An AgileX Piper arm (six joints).
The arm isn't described. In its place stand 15 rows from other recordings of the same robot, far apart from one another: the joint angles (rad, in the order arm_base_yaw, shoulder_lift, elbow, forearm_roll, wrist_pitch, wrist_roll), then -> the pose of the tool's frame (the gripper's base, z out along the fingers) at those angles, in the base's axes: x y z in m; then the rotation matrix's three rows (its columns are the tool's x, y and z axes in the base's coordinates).
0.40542 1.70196 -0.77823 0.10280 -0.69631 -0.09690 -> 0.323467 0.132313 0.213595; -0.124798 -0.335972 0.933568; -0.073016 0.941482 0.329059; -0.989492 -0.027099 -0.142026
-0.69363 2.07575 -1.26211 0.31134 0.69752 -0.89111 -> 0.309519 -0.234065 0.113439; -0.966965 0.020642 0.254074; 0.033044 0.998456 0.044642; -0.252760 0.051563 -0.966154
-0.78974 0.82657 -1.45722 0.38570 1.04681 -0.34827 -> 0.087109 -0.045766 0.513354; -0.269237 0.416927 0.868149; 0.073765 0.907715 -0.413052; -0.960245 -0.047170 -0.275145
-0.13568 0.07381 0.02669 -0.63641 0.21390 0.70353 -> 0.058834 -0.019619 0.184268; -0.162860 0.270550 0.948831; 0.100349 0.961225 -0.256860; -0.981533 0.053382 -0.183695
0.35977 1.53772 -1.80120 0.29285 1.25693 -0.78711 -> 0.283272 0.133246 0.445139; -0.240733 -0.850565 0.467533; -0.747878 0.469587 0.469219; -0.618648 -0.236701 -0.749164
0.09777 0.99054 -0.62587 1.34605 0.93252 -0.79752 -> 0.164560 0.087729 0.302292; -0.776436 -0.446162 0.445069; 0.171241 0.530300 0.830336; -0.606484 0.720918 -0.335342
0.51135 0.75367 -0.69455 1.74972 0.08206 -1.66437 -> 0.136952 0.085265 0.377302; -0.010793 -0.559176 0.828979; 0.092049 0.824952 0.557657; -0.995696 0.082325 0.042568
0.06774 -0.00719 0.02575 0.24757 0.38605 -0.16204 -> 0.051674 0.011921 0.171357; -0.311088 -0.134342 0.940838; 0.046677 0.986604 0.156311; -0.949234 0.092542 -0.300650
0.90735 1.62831 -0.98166 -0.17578 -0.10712 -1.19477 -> 0.220819 0.285269 0.248371; 0.728000 -0.424134 0.538634; -0.659391 -0.218112 0.719466; -0.187667 -0.878941 -0.438455
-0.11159 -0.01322 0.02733 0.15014 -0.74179 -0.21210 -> 0.026861 -0.012263 0.263643; 0.697439 0.251711 0.670985; -0.179119 0.967797 -0.176875; -0.693899 0.003173 0.720066
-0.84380 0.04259 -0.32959 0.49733 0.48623 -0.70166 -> 0.037361 -0.011477 0.280347; -0.184971 0.551685 0.813283; -0.160897 0.799396 -0.578859; -0.969483 -0.237927 -0.059101
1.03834 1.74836 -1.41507 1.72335 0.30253 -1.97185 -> 0.190987 0.376921 0.337211; 0.134534 -0.965747 0.221887; -0.221644 0.188921 0.956652; -0.965803 -0.177882 -0.188636
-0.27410 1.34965 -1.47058 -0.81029 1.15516 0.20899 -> 0.238141 -0.129614 0.431764; -0.797641 0.507217 0.326342; 0.075573 0.620865 -0.780266; -0.598378 -0.597710 -0.533559
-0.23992 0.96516 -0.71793 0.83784 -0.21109 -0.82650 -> 0.202469 -0.064119 0.357321; -0.017057 0.385965 0.922356; 0.004342 0.922510 -0.385949; -0.999845 -0.002579 -0.017411
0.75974 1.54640 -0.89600 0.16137 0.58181 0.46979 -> 0.207192 0.207906 0.208650; -0.947022 -0.211825 0.241413; -0.118252 0.928835 0.351115; -0.298608 0.303965 -0.904676
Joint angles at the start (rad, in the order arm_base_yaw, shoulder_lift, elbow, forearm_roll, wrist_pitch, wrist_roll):
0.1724, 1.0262, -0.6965, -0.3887, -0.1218, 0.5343
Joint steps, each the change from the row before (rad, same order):
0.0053, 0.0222, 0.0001, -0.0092, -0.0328, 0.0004
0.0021, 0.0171, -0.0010, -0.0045, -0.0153, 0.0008
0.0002, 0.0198, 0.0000, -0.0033, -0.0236, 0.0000
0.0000, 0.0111, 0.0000, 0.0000, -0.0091, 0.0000
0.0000, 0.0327, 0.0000, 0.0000, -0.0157, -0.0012
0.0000, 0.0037, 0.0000, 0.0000, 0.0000, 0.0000
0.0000, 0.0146, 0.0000, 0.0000, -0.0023, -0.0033
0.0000, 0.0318, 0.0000, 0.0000, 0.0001, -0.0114
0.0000, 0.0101, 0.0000, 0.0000, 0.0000, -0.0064
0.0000, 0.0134, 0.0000, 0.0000, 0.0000, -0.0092
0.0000, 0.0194, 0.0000, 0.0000, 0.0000, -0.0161
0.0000, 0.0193, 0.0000, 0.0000, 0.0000, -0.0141
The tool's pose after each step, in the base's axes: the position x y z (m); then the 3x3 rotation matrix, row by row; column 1 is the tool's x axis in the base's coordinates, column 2 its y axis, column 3 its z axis. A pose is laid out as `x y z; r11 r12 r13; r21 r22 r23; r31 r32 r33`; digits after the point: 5 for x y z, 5 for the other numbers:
0.22590 0.04609 0.33153; -0.15170 -0.21555 0.96464; 0.11535 0.96540 0.23386; -0.98167 0.14675 -0.12158
0.22935 0.04781 0.32915; -0.15436 -0.22395 0.96230; 0.11175 0.96377 0.24221; -0.98167 0.14493 -0.12375
0.23335 0.04948 0.32643; -0.15355 -0.23389 0.96006; 0.11006 0.96149 0.25184; -0.98199 0.14433 -0.12190
0.23557 0.05021 0.32453; -0.15677 -0.23676 0.95884; 0.11009 0.96060 0.25520; -0.98148 0.14557 -0.12453
0.24198 0.05194 0.31786; -0.17509 -0.23990 0.95488; 0.10668 0.95953 0.26063; -0.97876 0.14750 -0.14241
0.24269 0.05207 0.31694; -0.17865 -0.23937 0.95435; 0.10604 0.95962 0.26054; -0.97818 0.14774 -0.14606
0.24546 0.05265 0.31349; -0.19001 -0.23898 0.95225; 0.10083 0.96004 0.26106; -0.97659 0.14562 -0.15832
0.25129 0.05371 0.30541; -0.21787 -0.23685 0.94680; 0.08430 0.96191 0.26003; -0.97233 0.13647 -0.18961
0.25309 0.05404 0.30280; -0.22601 -0.23694 0.94487; 0.07639 0.96267 0.25967; -0.97112 0.13087 -0.19948
0.25544 0.05447 0.29932; -0.23662 -0.23739 0.94215; 0.06520 0.96363 0.25918; -0.96941 0.12276 -0.21254
0.25875 0.05507 0.29422; -0.25127 -0.23912 0.93792; 0.04631 0.96492 0.25841; -0.96681 0.10837 -0.23138
0.26196 0.05565 0.28909; -0.26621 -0.24083 0.93335; 0.02937 0.96581 0.25758; -0.96347 0.09598 -0.25004

